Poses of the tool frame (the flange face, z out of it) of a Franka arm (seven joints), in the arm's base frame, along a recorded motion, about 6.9 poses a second.
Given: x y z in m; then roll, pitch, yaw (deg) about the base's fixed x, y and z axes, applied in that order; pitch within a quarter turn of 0, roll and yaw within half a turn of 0.
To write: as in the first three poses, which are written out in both.
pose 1, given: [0.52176 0.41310 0.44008 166.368 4.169 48.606]
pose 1, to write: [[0.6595 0.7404 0.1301 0.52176], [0.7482 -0.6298 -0.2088 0.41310], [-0.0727 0.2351 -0.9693 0.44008], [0 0 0 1]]
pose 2, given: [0.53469 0.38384 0.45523 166.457 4.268 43.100]
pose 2, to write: [[0.7281 0.6770 0.1072 0.53469], [0.6814 -0.6980 -0.2204 0.38384], [-0.0744 0.2335 -0.9695 0.45523], [0 0 0 1]]
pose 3, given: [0.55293 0.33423 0.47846 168.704 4.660 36.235]
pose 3, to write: [[0.8039 0.5925 0.0515 0.55293], [0.5891 -0.7816 -0.2051 0.33423], [-0.0812 0.1952 -0.9774 0.47846], [0 0 0 1]]
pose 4, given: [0.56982 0.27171 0.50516 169.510 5.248 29.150]
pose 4, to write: [[0.8697 0.4935 0.0101 0.56982], [0.4851 -0.8506 -0.2028 0.27171], [-0.0915 0.1813 -0.9792 0.50516], [0 0 0 1]]
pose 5, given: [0.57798 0.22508 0.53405 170.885 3.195 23.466]
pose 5, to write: [[0.9159 0.4013 0.0126 0.57798], [0.3976 -0.9022 -0.1672 0.22508], [-0.0557 0.1582 -0.9858 0.53405], [0 0 0 1]]
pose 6, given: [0.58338 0.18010 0.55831 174.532 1.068 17.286]
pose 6, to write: [[0.9547 0.2975 0.0106 0.58338], [0.2971 -0.9500 -0.0965 0.18010], [-0.0186 0.0953 -0.9953 0.55831], [0 0 0 1]]
